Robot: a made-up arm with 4 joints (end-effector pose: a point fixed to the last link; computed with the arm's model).
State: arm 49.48 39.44 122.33 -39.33
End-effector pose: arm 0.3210 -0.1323 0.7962 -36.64 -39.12 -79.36
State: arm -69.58 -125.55 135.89 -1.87
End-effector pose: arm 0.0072 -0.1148 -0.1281 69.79 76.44 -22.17
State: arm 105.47 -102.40 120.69 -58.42
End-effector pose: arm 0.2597 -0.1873 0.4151 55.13 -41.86 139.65
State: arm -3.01 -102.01 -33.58 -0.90
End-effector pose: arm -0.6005 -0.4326 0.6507 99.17 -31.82 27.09
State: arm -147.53 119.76 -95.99 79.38
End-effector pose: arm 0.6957 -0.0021 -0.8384 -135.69 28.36 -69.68
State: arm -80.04 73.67 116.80 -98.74
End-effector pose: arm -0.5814 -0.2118 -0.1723 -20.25 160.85 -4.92
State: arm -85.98 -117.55 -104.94 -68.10
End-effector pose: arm -0.3392 -0.1543 -0.3919 7.20 34.69 -147.06
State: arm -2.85 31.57 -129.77 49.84
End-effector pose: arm -0.9600 -0.3470 0.8299 -45.06 -22.87 133.67
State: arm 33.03 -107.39 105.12 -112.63
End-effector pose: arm -0.1409 0.0875 0.5236 -51.91 15.13 148.67
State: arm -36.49 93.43 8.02 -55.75
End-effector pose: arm -0.4837 0.0490 0.1818 -35.89 -43.01 -14.17
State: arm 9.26 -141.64 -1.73 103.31
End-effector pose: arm -0.2496 -0.5216 0.9691 38.15 7.42 -4.04
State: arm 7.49 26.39 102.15 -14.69
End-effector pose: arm -0.0634 -0.1501 0.8456 -14.56 -30.24 -94.40
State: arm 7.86 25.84 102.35 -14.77
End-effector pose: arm -0.0595 -0.1541 0.8458 -14.42 -29.65 -94.68
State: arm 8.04 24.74 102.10 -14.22
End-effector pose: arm -0.0541 -0.1597 0.8449 -14.22 -28.04 -94.95
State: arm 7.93 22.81 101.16 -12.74
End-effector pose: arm -0.0465 -0.1673 0.8421 -13.87 -24.96 -95.12
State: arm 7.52 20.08 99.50 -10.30
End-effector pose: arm -0.0366 -0.1764 0.8368 -13.41 -20.43 -94.99
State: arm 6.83 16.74 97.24 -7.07
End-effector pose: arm -0.0253 -0.1854 0.8291 -12.85 -14.91 -94.34
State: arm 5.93 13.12 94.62 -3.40
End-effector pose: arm -0.0139 -0.1927 0.8196 -12.22 -9.07 -93.05
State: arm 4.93 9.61 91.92 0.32
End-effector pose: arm -0.0036 -0.1967 0.8096 -11.63 -3.63 -91.23
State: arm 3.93 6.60 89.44 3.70
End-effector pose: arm 0.0044 -0.1971 0.8006 -11.18 0.82 -89.17
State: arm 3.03 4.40 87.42 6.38
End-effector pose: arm 0.0091 -0.1947 0.7940 -10.91 3.92 -87.28
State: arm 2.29 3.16 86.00 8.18
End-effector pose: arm 0.0106 -0.1907 0.7901 -10.84 5.61 -85.86
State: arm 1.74 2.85 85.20 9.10
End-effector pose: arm 0.0093 -0.1862 0.7887 -10.95 6.05 -85.07
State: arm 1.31 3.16 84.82 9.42
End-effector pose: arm 0.0060 -0.1817 0.7888 -11.16 5.70 -84.73
